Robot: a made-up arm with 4 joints.
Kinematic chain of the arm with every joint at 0, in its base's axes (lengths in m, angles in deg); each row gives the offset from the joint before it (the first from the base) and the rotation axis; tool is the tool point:
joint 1: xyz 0 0 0.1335 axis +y
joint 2: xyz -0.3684 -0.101 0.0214 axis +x
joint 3: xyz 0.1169 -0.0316 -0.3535 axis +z
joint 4: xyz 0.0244 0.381 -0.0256 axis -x
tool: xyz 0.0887 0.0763 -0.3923
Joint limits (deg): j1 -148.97..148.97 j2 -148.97..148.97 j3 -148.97..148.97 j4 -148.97..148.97
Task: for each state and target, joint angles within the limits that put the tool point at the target. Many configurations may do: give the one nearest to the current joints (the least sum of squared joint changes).
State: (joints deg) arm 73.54 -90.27 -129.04 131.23
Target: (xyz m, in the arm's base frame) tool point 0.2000 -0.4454 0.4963
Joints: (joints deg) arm 83.45 -107.18 -129.49 98.92
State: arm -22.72 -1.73 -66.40 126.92
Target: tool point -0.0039 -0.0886 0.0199
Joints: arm -53.80 19.09 -38.81 148.45
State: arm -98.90 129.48 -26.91 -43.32
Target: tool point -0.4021 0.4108 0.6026
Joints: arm -76.73 107.78 -52.49 -39.51
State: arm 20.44 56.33 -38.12 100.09
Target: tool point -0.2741 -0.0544 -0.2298
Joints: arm 13.40 22.22 -44.65 94.64
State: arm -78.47 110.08 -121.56 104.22
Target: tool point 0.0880 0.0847 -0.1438
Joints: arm -86.06 97.22 -119.31 132.87
